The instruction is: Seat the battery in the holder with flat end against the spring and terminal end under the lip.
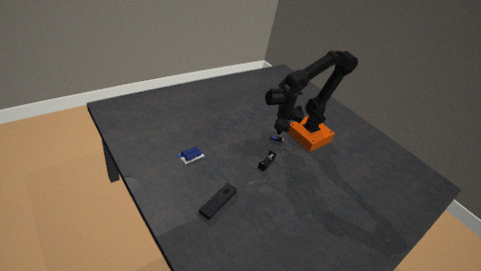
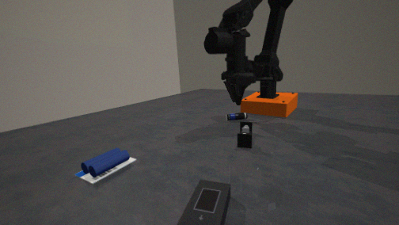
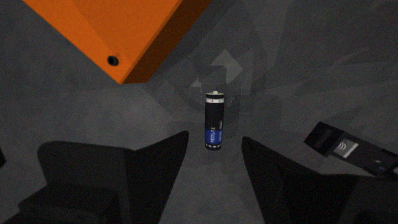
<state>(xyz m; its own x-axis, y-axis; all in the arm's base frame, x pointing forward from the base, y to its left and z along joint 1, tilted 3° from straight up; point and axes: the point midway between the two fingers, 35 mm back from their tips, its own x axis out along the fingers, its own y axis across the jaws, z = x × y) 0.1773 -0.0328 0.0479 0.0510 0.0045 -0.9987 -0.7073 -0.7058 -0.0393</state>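
Now: gripper tip 40 mm above the battery. Round my gripper tip: white card: 400 mm ahead, 60 mm to the right, 40 mm below; then flat black box: 420 mm ahead, 190 mm to the left, 40 mm below.
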